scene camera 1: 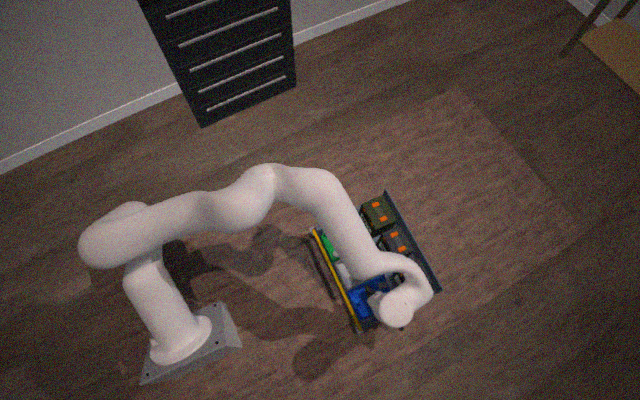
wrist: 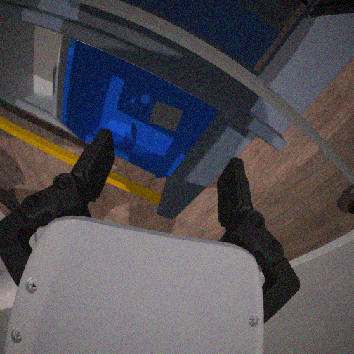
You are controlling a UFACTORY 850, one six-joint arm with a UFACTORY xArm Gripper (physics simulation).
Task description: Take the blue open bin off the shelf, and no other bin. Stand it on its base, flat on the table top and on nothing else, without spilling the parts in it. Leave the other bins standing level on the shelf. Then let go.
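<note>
The blue open bin is in the shelf, at the end by the wrist. Small shapes and a greyish square show inside it in the wrist view. My gripper is open and empty. In the wrist view its left fingertip overlaps the bin's lower edge and its right fingertip is beyond the shelf's end post; how far they are from the bin is hard to tell. The arm hides the fingers in the scene view. A grey bin stands beside the blue bin, and a green bin beyond it.
A yellow rail runs along the shelf's front. A dark green case and a dark grey case with orange latches are at the shelf's back side. A black drawer cabinet stands far behind. Wooden table top surrounds the shelf.
</note>
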